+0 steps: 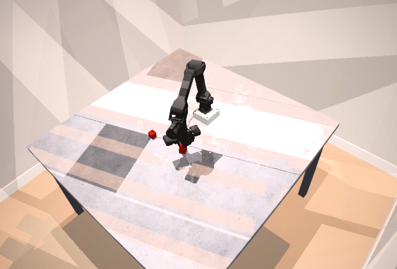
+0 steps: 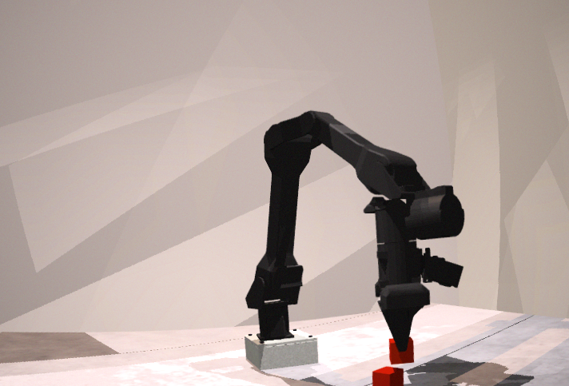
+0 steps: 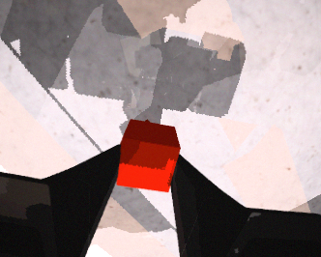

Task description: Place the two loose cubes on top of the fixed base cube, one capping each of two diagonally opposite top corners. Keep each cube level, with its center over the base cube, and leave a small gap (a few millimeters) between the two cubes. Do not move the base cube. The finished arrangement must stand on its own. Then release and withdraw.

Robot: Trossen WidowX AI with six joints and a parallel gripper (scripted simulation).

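Now: gripper tip 1 cm past the red base cube, 2 cm to the left of it and 5 cm above it.
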